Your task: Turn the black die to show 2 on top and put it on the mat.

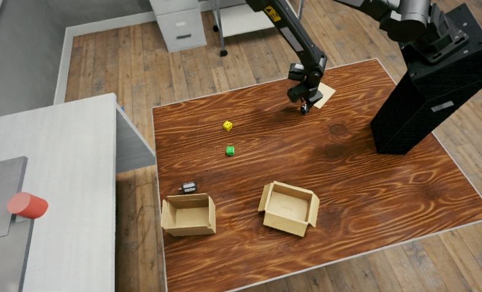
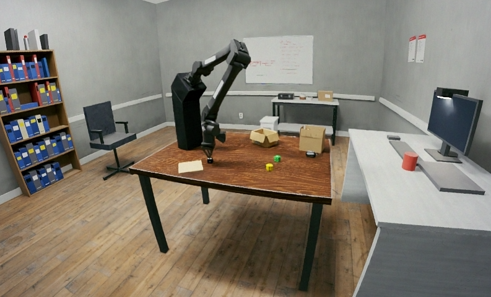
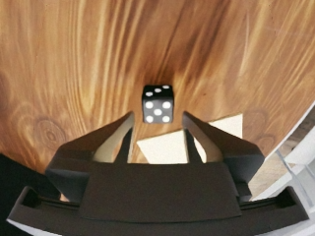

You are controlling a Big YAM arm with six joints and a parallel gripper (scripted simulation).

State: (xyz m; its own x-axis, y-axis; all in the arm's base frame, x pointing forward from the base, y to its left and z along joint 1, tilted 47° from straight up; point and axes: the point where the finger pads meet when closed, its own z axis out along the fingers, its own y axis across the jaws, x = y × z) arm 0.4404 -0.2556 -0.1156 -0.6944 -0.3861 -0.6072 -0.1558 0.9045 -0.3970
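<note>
My hand is 3 cm above the black die. Also, from my hand: yellow die: 37 cm ahead, 3 cm to the right, 3 cm below; mat: 9 cm behind, 8 cm to the right, 4 cm below; green die: 39 cm ahead, 10 cm to the left, 3 cm below.
</note>
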